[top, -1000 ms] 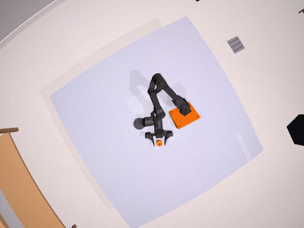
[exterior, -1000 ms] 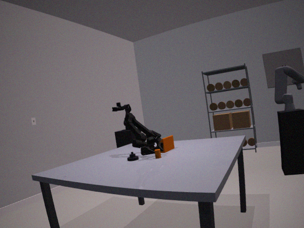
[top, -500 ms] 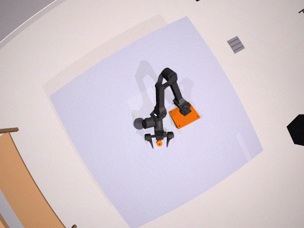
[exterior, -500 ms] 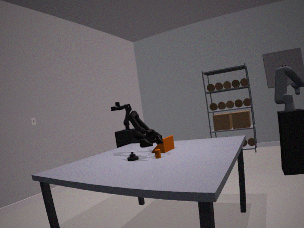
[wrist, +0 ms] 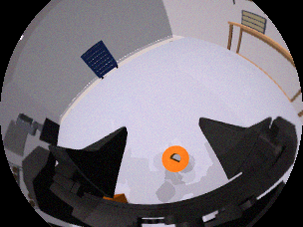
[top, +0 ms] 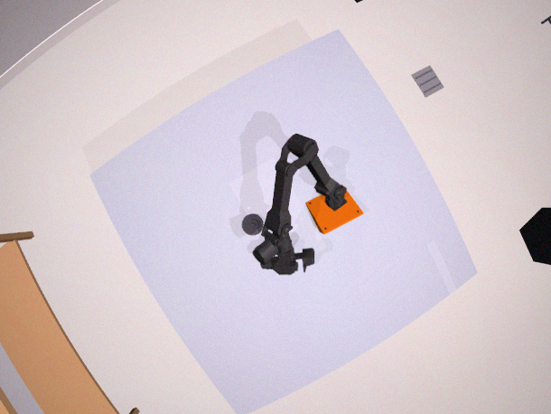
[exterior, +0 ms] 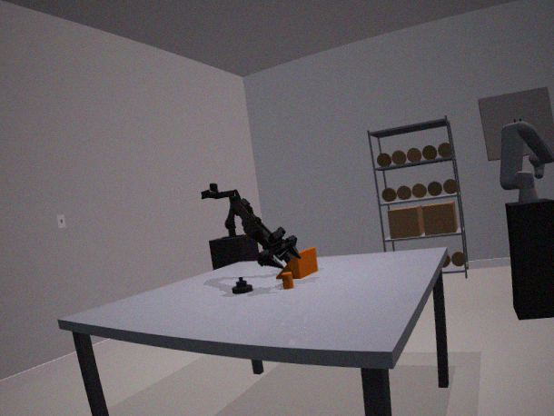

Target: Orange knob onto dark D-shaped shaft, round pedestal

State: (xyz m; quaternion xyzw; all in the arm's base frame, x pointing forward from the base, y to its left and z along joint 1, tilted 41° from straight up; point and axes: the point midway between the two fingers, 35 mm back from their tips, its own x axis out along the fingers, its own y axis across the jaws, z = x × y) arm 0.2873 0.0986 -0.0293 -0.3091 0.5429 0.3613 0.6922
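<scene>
The orange knob is 10 mm behind my gripper tip, 40 mm to the right of it and 70 mm below it. The rest, counted from my gripper tip: dark round pedestal 30 mm ahead, 230 mm to the right, 70 mm below.
</scene>
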